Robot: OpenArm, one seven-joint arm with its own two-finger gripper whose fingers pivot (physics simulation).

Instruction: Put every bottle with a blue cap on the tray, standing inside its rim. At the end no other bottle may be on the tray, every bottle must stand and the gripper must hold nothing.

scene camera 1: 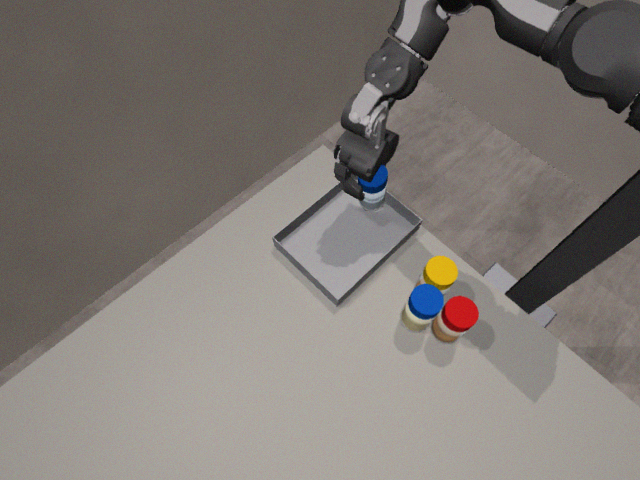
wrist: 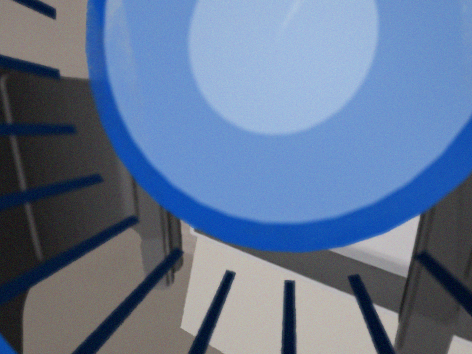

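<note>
A clear bottle with a blue cap is at the back of the grey tray, inside its rim and close to upright; whether its base touches the tray floor I cannot tell. My gripper is shut on this bottle, with its fingers below the cap; one finger is hidden in the scene view. A second blue-capped bottle, with pale yellow contents, stands on the table to the right of the tray. A yellow-capped bottle and a red-capped bottle stand close beside it.
The pale table reaches past the tray's front and left sides. Its right edge runs close behind the yellow-capped bottle and the tray's right corner. A dark post stands beyond that edge.
</note>
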